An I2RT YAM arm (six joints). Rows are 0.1 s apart.
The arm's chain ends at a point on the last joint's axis. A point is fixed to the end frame.
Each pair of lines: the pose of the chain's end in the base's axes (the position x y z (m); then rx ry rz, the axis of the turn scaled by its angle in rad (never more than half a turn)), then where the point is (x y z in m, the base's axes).
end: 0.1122, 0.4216, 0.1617, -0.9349, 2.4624, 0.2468
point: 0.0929 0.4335 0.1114
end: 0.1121, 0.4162, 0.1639, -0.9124, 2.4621, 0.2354
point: 0.0934 0.4284 0.1134
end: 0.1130, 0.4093, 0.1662, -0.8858, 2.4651, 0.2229
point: 0.0949 0.4219 0.1156
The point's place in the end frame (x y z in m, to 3 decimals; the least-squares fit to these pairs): 0.031 0.022 0.040
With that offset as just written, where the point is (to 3 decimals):
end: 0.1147, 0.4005, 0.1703, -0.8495, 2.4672, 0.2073
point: 0.097 0.414 0.120
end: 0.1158, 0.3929, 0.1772, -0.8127, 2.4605, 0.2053
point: 0.100 0.407 0.126
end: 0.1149, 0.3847, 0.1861, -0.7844, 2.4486, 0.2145
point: 0.100 0.400 0.135
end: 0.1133, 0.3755, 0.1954, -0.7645, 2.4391, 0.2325
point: 0.098 0.392 0.145
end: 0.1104, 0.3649, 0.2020, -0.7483, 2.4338, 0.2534
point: 0.096 0.382 0.152
